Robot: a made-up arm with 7 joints.
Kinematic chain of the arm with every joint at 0, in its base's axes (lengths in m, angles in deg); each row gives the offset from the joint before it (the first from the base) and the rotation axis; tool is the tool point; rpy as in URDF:
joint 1: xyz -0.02 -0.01 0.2 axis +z
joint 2: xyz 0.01 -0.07 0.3 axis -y
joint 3: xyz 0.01 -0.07 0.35 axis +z
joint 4: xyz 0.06 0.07 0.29 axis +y
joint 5: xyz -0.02 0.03 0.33 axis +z
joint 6: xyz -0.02 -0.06 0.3 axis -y
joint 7: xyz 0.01 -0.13 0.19 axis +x
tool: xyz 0.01 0.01 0 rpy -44.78 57.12 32.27
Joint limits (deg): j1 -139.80..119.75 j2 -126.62..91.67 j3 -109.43..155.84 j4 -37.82..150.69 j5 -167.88..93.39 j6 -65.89..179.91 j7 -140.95..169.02
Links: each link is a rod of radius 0.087 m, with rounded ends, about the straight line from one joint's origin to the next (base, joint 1, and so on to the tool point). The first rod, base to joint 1, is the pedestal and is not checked.
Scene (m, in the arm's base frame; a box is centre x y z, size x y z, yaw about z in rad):
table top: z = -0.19
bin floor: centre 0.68 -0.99 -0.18 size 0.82 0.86 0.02 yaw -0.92
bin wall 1: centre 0.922 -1.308 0 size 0.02 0.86 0.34 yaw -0.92
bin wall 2: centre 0.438 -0.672 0 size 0.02 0.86 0.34 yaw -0.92
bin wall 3: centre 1.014 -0.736 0 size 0.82 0.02 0.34 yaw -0.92
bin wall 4: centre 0.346 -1.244 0 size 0.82 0.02 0.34 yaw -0.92
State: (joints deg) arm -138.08 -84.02 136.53 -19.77 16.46 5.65 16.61
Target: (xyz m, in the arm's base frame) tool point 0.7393 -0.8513 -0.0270
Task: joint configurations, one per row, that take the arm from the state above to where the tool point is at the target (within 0.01 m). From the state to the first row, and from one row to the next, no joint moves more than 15 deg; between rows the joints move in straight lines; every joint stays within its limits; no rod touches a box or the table.
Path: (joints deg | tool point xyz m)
1: -123.92 -80.46 133.62 -16.03 25.78 10.56 24.38 | -0.9899 -1.1138 0.5758
2: -109.76 -76.91 130.71 -12.29 35.09 15.46 32.15 | -0.6480 -1.3279 0.7135
3: -95.59 -73.35 127.81 -8.54 44.41 20.37 39.92 | -0.2542 -1.4248 0.8464
4: -81.43 -69.79 124.90 -4.80 53.73 25.27 47.69 | 0.1484 -1.3931 0.9718
5: -70.25 -75.00 132.63 -13.06 44.85 36.95 39.85 | 0.3353 -1.3983 0.7119
6: -59.07 -80.21 140.37 -21.31 35.98 48.63 32.02 | 0.5237 -1.3024 0.4387
7: -47.89 -85.42 148.10 -29.57 27.11 60.31 24.18 | 0.6698 -1.1097 0.1831
8: -36.70 -90.63 155.84 -37.82 18.23 71.99 16.34 | 0.7393 -0.8512 -0.0270

